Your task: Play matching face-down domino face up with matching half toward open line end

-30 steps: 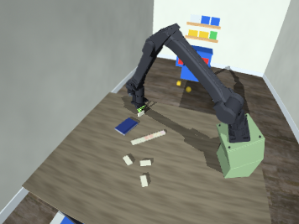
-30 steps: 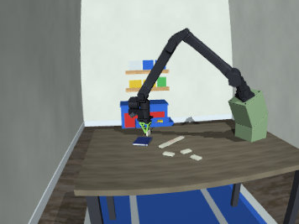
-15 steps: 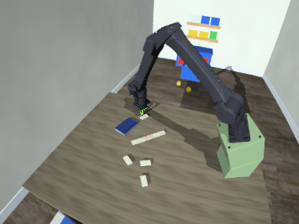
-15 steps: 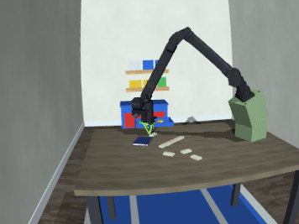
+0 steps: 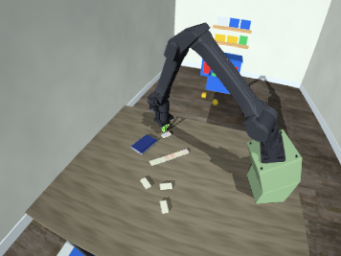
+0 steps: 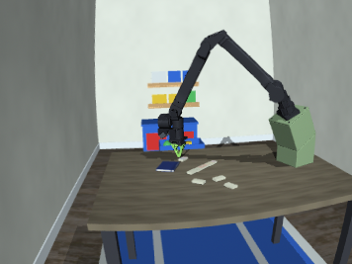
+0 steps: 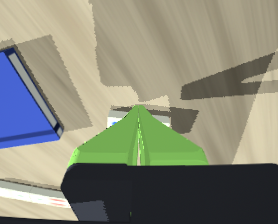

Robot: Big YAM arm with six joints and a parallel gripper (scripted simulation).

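The domino is 2 cm below my hand, 2 cm behind it and 1 cm to the left of it.
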